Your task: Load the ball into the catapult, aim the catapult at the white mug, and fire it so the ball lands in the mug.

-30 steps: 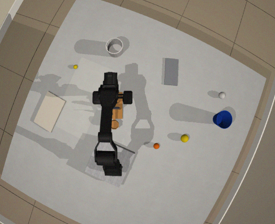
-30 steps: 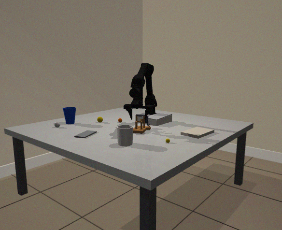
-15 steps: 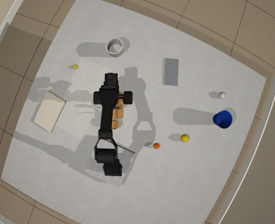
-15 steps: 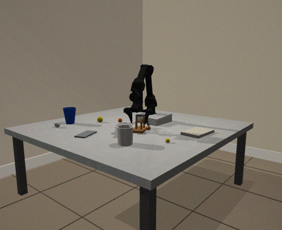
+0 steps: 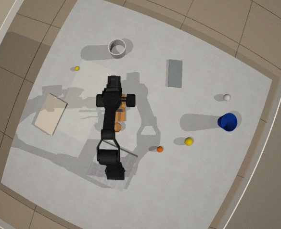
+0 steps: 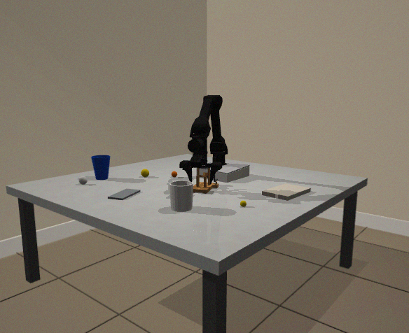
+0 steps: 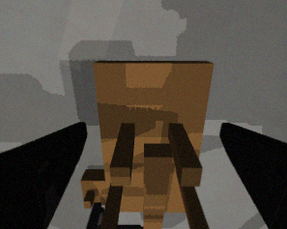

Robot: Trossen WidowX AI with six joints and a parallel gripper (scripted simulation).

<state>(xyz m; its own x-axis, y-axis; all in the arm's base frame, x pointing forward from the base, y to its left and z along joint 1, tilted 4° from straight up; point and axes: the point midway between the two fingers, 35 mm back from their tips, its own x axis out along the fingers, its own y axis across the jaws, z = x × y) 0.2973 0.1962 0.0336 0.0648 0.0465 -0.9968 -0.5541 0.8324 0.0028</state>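
The orange ball is 32 cm to the right of my gripper tip, 8 cm behind it and 2 cm below it. The rest, counted from my gripper tip: small yellow ball 29 cm to the left, 3 cm ahead, 2 cm below; then dark flat slab 30 cm ahead, 17 cm to the right, 3 cm below; then white mug 23 cm ahead, 16 cm to the left, 1 cm below.
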